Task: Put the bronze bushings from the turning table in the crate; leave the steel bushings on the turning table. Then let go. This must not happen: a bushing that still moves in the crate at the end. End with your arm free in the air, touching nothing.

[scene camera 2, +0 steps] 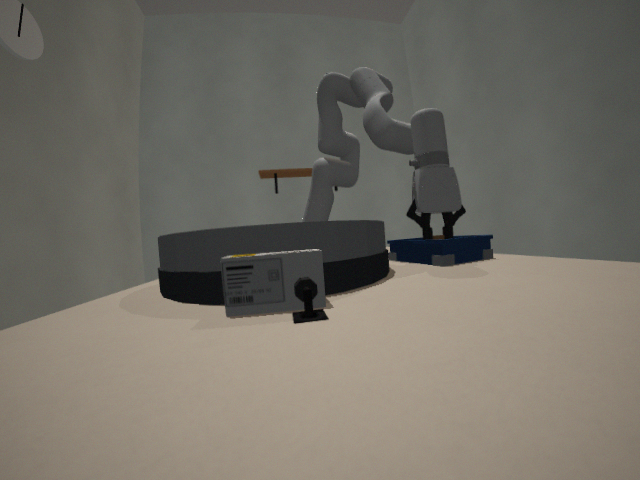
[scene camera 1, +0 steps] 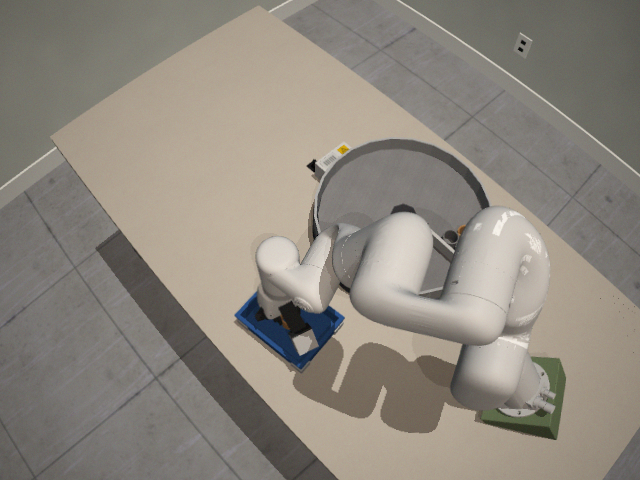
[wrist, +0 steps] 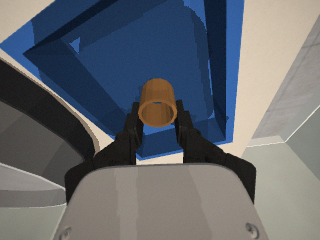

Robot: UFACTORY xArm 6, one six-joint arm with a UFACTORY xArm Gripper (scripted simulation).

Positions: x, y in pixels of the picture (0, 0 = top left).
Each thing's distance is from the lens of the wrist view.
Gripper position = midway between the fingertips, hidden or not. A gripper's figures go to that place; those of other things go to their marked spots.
my gripper [wrist: 158, 110]: 0.14 m
bronze bushing [wrist: 155, 90]: 0.12 m
